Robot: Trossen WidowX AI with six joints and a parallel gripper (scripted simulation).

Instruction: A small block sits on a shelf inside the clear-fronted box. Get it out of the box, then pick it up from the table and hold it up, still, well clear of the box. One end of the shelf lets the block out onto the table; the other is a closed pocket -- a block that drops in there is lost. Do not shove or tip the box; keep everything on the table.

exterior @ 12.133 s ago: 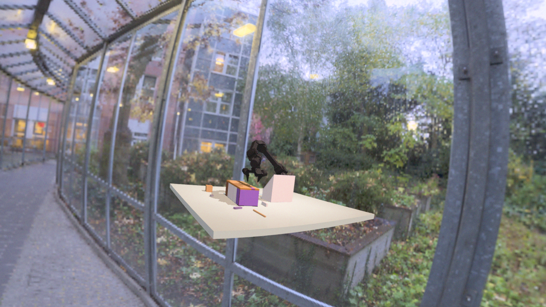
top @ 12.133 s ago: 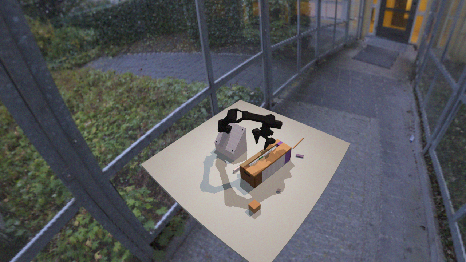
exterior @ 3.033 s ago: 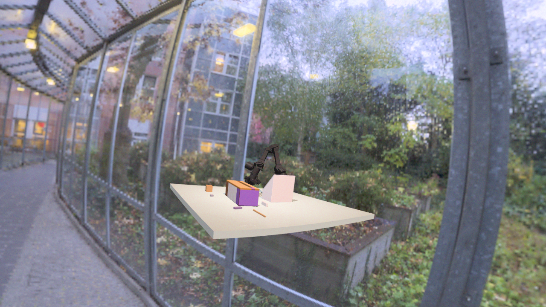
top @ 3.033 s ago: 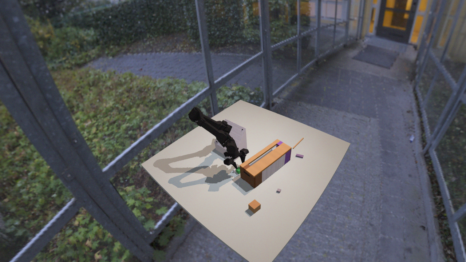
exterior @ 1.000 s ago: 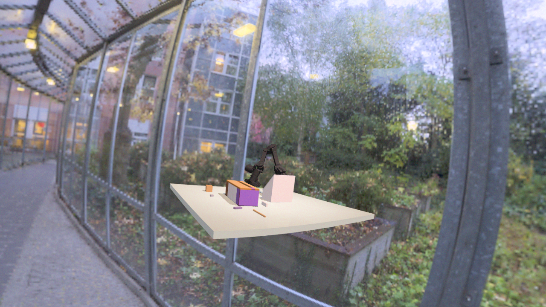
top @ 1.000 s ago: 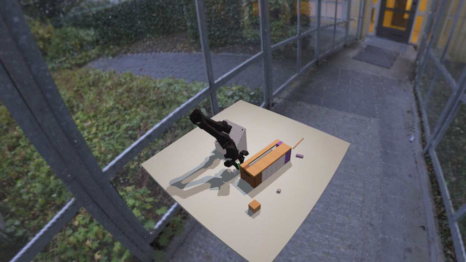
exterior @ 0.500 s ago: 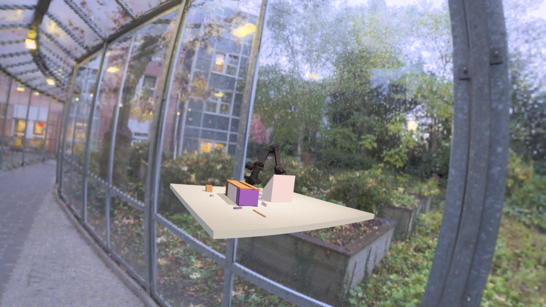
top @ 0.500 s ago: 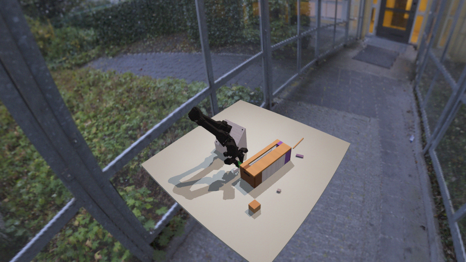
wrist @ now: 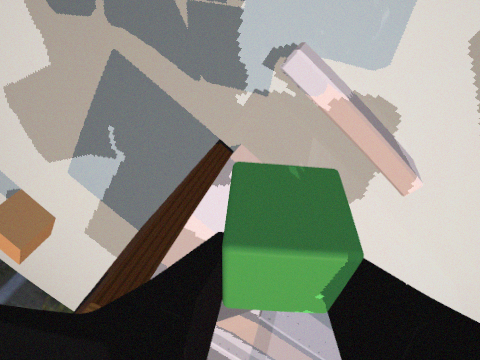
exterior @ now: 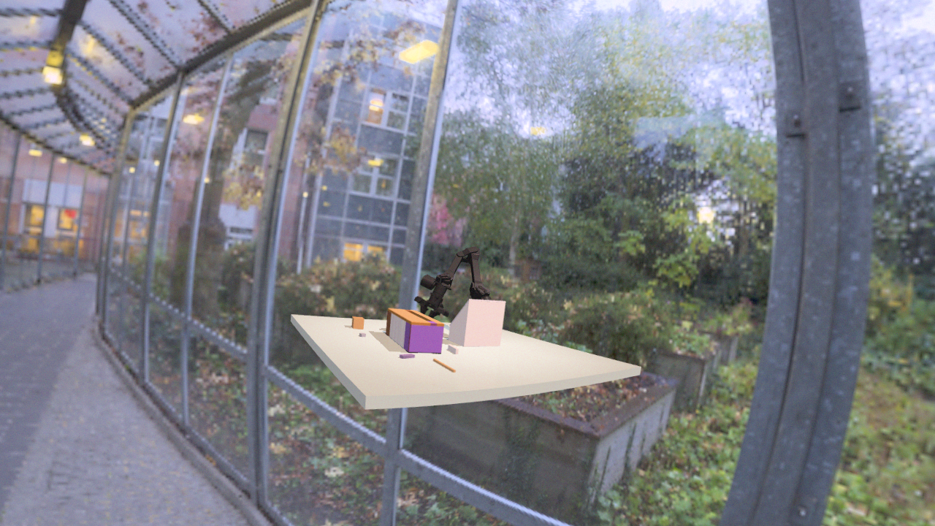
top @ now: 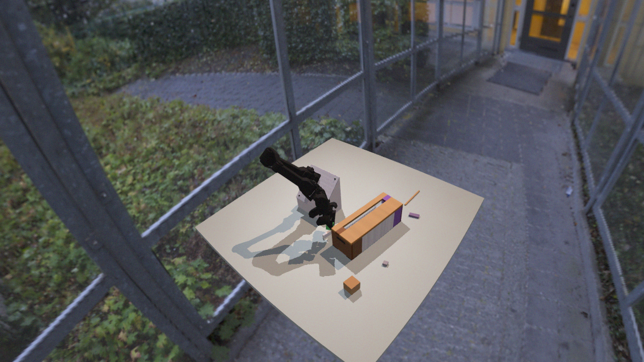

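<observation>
Now: the green block 10 mm behind my gripper tip and 10 mm above it. Round my gripper tip: box 140 mm to the left, 90 mm ahead, 20 mm below; then purple flat piece 400 mm to the left, 260 mm ahead, 70 mm below; then orange cube 280 mm ahead, 190 mm to the right, 50 mm below.
</observation>
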